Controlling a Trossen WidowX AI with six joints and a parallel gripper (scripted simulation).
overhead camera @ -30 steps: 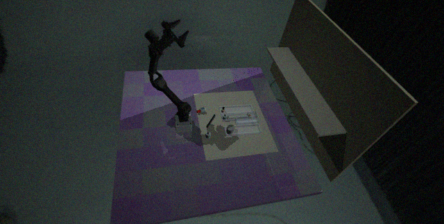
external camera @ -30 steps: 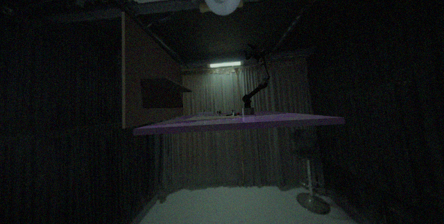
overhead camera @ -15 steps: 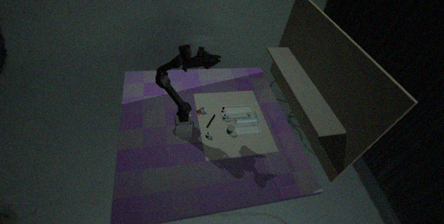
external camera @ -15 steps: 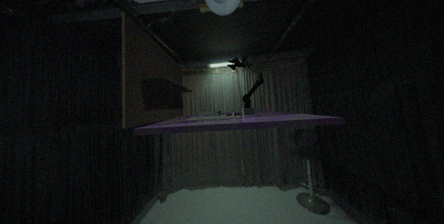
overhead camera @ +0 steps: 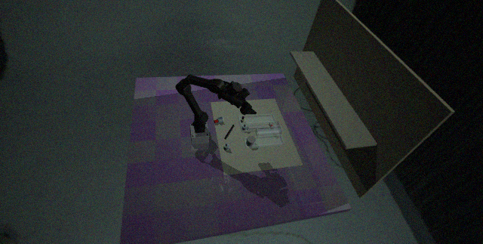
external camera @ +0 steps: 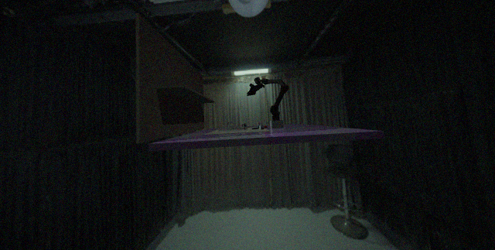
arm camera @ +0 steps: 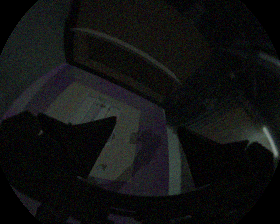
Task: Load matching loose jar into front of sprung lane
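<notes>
Right now the cream mat is 39 cm below my gripper tip, 14 cm to the left of it and 11 cm ahead of it. Also, from my gripper tip: shelf (56 cm ahead, 12 cm to the left, 2 cm below); then pale pusher-lane fixture (37 cm below, 19 cm ahead, 13 cm to the left); then black stick (38 cm below, 16 cm to the left, 6 cm behind).
</notes>
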